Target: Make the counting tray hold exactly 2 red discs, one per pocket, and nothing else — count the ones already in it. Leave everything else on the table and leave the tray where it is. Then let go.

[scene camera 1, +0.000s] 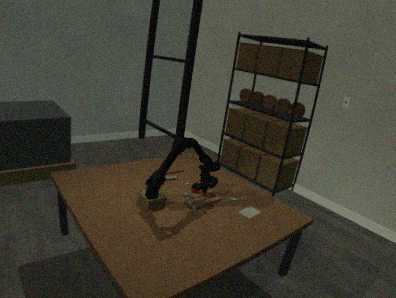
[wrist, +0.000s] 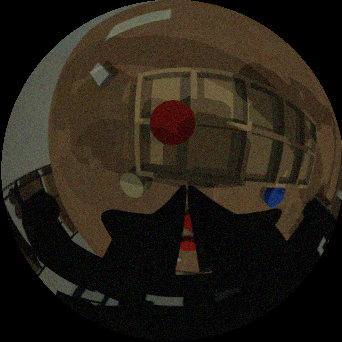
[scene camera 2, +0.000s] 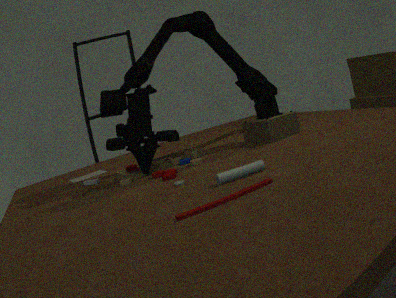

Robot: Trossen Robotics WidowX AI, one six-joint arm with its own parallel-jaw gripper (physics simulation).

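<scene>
The wooden counting tray point(scene camera 1: 195, 204) point(wrist: 165, 71) lies mid-table with a grid of pockets. One red disc point(wrist: 172, 122) point(scene camera 1: 212, 194) point(scene camera 2: 131, 167) rests at its end, over the bar between two pockets. The other pockets in view look empty. My gripper point(wrist: 185, 188) point(scene camera 1: 204, 188) point(scene camera 2: 145, 171) is shut on nothing, tips down at the table just outside the tray's long side. A cluster of loose red discs point(scene camera 2: 165, 174) point(scene camera 1: 195, 190) point(wrist: 188, 245) lies on the table just behind the fingers. A blue disc point(wrist: 274, 196) point(scene camera 2: 184, 161) point(scene camera 1: 191, 197) lies beside the tray.
A white cylinder point(scene camera 2: 240, 171) point(scene camera 1: 171, 178) and a red rod point(scene camera 2: 223, 199) point(scene camera 1: 174, 172) lie further off. A beige disc point(wrist: 131, 185), a white block point(wrist: 101, 75) point(scene camera 1: 232, 198), a small white disc point(scene camera 2: 178, 182) and a white sheet point(scene camera 1: 249, 211) lie around the tray. A shelf rack point(scene camera 1: 230, 88) stands behind.
</scene>
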